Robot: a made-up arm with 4 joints. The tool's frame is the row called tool. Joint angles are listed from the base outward.
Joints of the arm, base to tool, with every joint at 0 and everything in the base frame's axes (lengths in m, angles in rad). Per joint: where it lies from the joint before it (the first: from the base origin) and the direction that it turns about. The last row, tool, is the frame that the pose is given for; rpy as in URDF.
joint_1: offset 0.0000 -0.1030 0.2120 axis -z
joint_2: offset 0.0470 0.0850 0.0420 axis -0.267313 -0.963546 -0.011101
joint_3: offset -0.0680 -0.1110 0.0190 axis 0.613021 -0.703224 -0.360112
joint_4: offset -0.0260 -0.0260 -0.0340 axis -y
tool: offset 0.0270 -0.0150 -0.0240 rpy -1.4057 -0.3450 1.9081
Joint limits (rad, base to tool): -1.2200..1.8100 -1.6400..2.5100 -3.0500..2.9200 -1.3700..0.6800
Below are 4 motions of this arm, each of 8 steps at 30 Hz.
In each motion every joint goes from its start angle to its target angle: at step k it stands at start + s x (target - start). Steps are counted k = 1, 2, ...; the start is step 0. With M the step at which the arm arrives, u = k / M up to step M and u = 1 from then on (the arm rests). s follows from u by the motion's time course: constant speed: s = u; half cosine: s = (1 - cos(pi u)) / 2; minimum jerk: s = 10 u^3 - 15 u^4 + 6 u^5.
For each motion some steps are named. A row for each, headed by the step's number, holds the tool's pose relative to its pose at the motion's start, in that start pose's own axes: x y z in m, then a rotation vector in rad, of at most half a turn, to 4 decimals.
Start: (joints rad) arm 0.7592 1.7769 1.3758 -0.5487
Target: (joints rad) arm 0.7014 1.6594 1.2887 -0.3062
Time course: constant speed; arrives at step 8
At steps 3, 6, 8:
3: 0.0004 -0.0018 0.0020 -0.0536 0.0305 0.0223
6: 0.0010 -0.0037 0.0041 -0.1042 0.0600 0.0464
8: 0.0015 -0.0050 0.0056 -0.1362 0.0791 0.0634

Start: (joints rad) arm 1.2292 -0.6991 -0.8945 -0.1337
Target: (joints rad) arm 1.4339 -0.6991 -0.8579 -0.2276
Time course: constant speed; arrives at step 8
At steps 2, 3, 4, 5, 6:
2: 0.0026 0.0050 -0.0019 -0.0119 -0.0007 -0.0570
3: 0.0041 0.0075 -0.0029 -0.0178 -0.0014 -0.0855
4: 0.0056 0.0099 -0.0039 -0.0235 -0.0023 -0.1140
5: 0.0071 0.0123 -0.0049 -0.0292 -0.0035 -0.1426
6: 0.0088 0.0146 -0.0060 -0.0349 -0.0050 -0.1711

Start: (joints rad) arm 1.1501 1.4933 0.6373 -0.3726
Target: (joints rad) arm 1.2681 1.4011 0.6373 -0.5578
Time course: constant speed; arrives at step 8
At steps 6, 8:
6: 0.0008 -0.0024 0.0094 0.1936 0.1139 -0.0138
8: 0.0014 -0.0034 0.0127 0.2558 0.1548 -0.0200

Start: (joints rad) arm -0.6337 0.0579 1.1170 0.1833
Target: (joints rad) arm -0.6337 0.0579 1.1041 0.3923
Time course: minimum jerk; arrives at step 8
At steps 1, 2, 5, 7, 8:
1: 0.0000 -0.0001 -0.0001 -0.0028 -0.0009 0.0013
2: 0.0000 -0.0007 -0.0003 -0.0179 -0.0058 0.0086
5: 0.0003 -0.0051 -0.0021 -0.1256 -0.0409 0.0599
7: 0.0006 -0.0070 -0.0027 -0.1705 -0.0557 0.0812
8: 0.0006 -0.0072 -0.0027 -0.1733 -0.0566 0.0825

